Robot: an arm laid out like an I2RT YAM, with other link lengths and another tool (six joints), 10 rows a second.
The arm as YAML. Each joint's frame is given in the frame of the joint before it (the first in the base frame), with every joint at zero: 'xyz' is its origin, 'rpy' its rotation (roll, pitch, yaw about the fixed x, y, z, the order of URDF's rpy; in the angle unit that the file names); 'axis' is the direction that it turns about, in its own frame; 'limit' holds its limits. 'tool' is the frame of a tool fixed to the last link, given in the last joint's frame.
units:
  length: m
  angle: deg
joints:
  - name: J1
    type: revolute
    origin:
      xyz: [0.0, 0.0, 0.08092]
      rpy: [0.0, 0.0, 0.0]
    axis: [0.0, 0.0, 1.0]
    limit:
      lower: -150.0
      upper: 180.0
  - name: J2
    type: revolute
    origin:
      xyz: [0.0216, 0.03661, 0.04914]
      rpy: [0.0, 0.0, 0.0]
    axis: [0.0, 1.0, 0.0]
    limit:
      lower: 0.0
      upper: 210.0
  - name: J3
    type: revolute
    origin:
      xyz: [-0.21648, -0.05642, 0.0]
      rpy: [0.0, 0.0, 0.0]
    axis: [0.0, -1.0, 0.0]
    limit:
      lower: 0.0
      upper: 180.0
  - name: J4
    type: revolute
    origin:
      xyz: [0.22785, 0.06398, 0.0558]
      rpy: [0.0, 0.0, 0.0]
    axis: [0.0, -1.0, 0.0]
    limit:
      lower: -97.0
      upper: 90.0
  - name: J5
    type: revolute
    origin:
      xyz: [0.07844, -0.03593, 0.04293]
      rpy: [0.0, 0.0, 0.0]
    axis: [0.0, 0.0, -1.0]
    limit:
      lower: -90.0
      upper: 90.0
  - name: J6
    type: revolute
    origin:
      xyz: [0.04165, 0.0, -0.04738]
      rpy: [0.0, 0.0, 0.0]
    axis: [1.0, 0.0, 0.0]
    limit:
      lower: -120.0
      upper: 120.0
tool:
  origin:
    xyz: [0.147, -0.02, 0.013]
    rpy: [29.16, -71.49, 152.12]
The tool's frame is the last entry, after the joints.
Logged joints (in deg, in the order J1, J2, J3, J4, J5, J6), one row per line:
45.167, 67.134, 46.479, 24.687, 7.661, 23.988
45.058, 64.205, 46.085, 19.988, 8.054, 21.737
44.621, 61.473, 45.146, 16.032, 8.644, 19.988
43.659, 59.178, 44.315, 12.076, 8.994, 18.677
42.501, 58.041, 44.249, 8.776, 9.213, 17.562
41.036, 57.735, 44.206, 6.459, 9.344, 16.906
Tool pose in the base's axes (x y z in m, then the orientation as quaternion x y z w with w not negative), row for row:
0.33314, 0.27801, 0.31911, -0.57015, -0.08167, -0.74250, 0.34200
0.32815, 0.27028, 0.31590, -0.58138, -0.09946, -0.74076, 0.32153
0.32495, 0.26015, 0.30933, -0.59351, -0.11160, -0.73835, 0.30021
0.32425, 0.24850, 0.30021, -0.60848, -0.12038, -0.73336, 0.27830
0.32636, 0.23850, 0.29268, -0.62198, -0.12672, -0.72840, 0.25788
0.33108, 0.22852, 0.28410, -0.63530, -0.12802, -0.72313, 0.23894
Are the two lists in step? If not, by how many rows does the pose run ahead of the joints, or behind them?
They are in step.
